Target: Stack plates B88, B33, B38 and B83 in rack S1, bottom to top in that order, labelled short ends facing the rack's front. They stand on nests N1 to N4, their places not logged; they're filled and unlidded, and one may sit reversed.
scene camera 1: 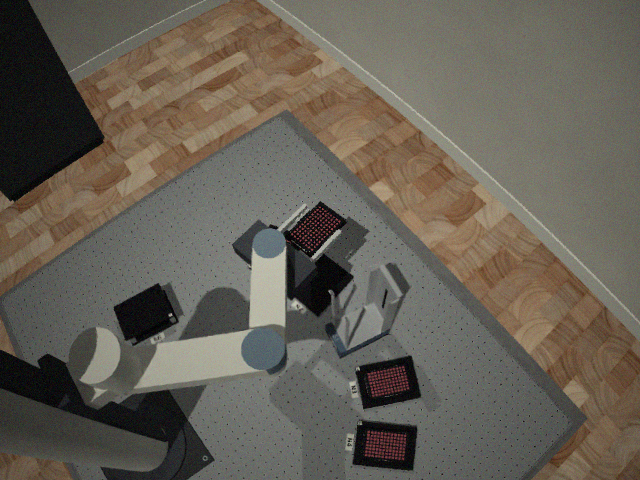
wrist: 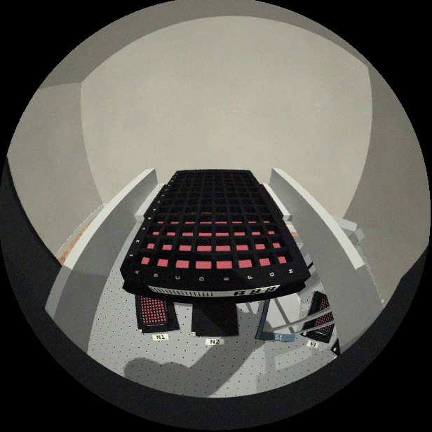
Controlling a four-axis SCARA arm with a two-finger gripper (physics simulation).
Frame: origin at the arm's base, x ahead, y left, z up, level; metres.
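Seen in the pictures: gripper, between the fingertips: [scene camera 1: 322,219]; arm's base, origin of its link: [scene camera 1: 146,446].
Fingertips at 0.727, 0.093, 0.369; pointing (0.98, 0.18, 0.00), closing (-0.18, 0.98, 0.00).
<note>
Pixels of each thing's top centre, then the offset from my fingertips to it, as dx, dy, dz. "spot": a spot on its surface instead. Level surfaces: height alone.
- plate B88, centre of its top: [scene camera 1: 315,227] -0.025, -0.005, -0.006
- Black nest N2, centre of its top: [scene camera 1: 320,282] -0.025, -0.005, -0.334
- N3, centre of its top: [scene camera 1: 388,381] -0.063, -0.360, -0.330
- N4, centre of its top: [scene camera 1: 385,445] -0.183, -0.493, -0.330
- Rack S1, a spot on its surface: [scene camera 1: 334,342] spot: -0.113, -0.183, -0.309
- black nest, centre of its top: [scene camera 1: 140,310] -0.513, +0.234, -0.286
- rack's tall grey back post, a spot on its surface: [scene camera 1: 395,284] spot: +0.043, -0.221, -0.056
- perforated table, height of its surface: dz -0.356
My gripper [scene camera 1: 313,231] [wrist: 213,176] is shut on plate B88 [scene camera 1: 323,219] [wrist: 215,240], a black plate with red-filled wells, by its long sides. It holds the plate level, high above the table. Its B88 label faces the wrist camera. Black nest N2 [scene camera 1: 326,285] [wrist: 215,320] is empty. A filled plate [wrist: 153,310] stands on N1; in the scene view the held plate and arm hide it. Filled plates stand on N3 [scene camera 1: 388,381] [wrist: 323,314] and N4 [scene camera 1: 385,445], their labels unreadable. Rack S1 [scene camera 1: 334,342] [wrist: 278,337], with a blue front and grey uprights, holds no plate.
Another black nest [scene camera 1: 146,314] without a red-filled plate lies left of the arm [scene camera 1: 267,289]. The rack's tall grey back post [scene camera 1: 395,284] and thin side guides rise between N2 and N3. A large black cabinet [scene camera 1: 46,103] stands on the floor beyond the perforated table [scene camera 1: 217,206].
</note>
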